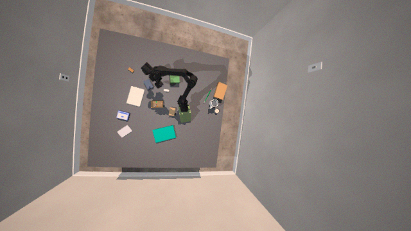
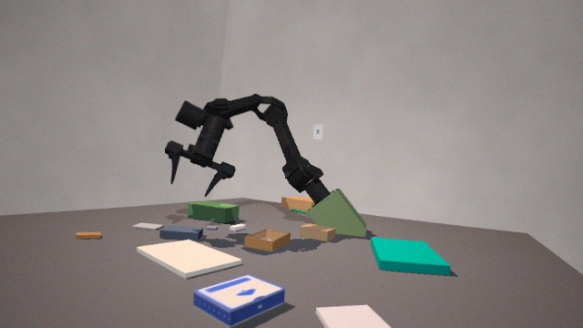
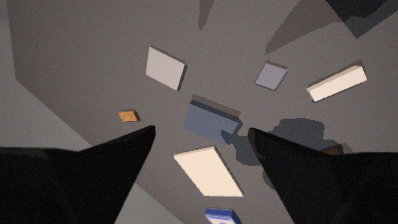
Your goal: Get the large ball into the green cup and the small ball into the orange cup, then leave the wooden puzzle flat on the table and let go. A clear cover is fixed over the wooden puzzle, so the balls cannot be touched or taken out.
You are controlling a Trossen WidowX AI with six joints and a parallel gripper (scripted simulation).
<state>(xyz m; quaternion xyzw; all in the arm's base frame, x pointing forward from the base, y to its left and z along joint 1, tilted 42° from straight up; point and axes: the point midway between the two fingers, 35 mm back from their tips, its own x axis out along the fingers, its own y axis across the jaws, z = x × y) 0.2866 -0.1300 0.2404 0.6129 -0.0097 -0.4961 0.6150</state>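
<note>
Now: hand 22 cm to the right of the wooden puzzle, 13 cm above it and 3 cm past it. From my hand the other things lie so: green block 18 cm behind, 11 cm below, 8 cm to the right; then dark blue block 13 cm below, 6 cm ahead, 3 cm to the left; then small white piece 13 cm below, 11 cm behind, 7 cm to the left.
</note>
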